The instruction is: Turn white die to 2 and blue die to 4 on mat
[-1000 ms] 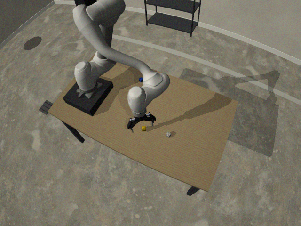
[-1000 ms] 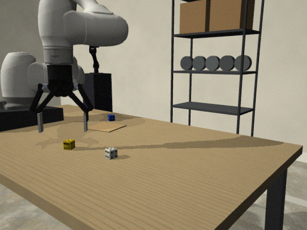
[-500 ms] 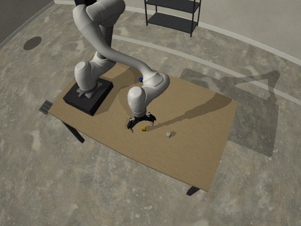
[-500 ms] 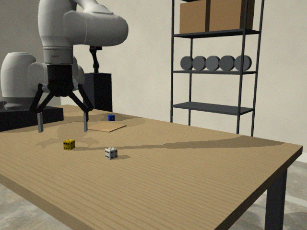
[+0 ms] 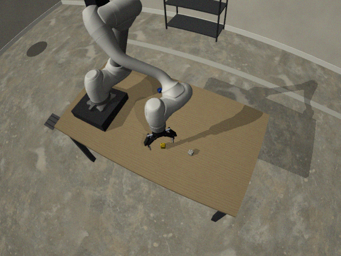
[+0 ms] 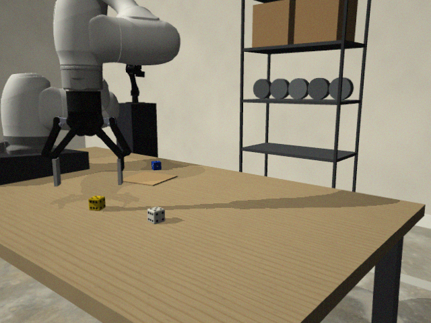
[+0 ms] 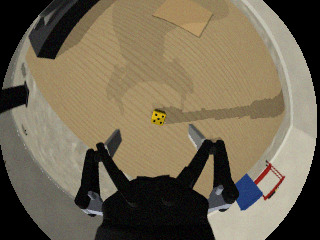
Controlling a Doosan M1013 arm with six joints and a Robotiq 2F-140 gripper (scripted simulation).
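My hand is 180 mm short of the white die, 70 mm to the right of it and 60 mm above it. Also, from my hand: blue die: 410 mm to the left, 280 mm behind, 60 mm below; then mat: 300 mm to the left, 180 mm behind, 80 mm below; then yellow die: 60 mm below, 20 mm to the left, 10 mm behind.
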